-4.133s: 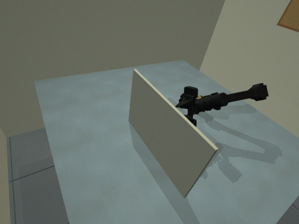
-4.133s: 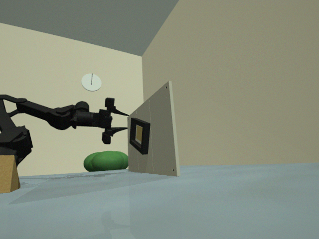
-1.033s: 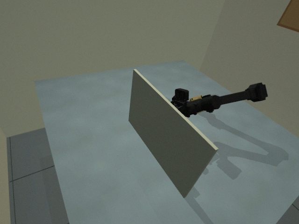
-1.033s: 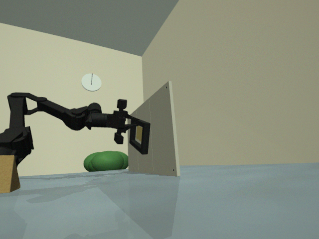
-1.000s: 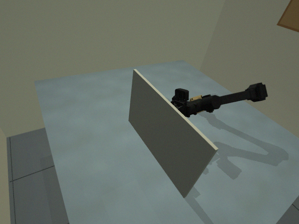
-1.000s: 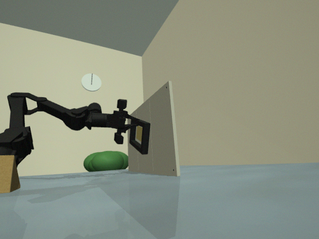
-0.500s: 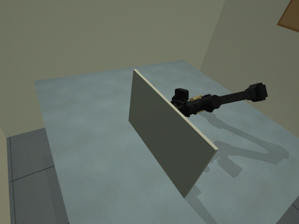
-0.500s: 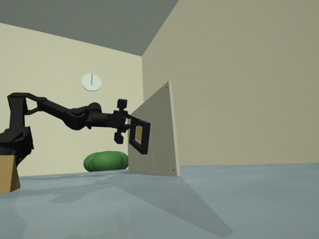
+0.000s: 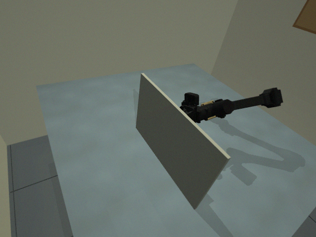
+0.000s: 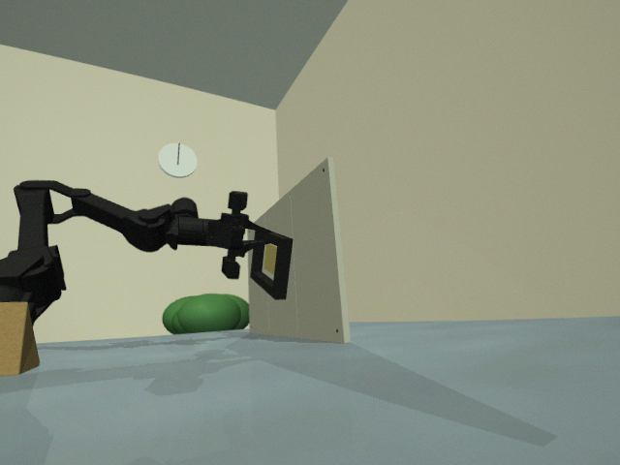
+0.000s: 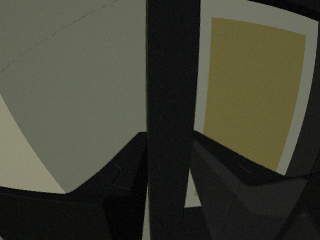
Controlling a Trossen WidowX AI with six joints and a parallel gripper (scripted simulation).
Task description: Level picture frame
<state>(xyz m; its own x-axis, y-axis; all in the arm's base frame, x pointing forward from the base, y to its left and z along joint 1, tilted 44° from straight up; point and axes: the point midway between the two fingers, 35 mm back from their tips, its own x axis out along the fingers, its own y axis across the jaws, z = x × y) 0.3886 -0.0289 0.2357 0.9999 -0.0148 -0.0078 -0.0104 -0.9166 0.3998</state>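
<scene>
Right now my gripper tip is 10 mm short of the picture frame, 20 mm to the right of it and 50 mm above it. Also, from my gripper tip: wall panel (20 mm ahead, 10 mm to the left, 70 mm below).
</scene>
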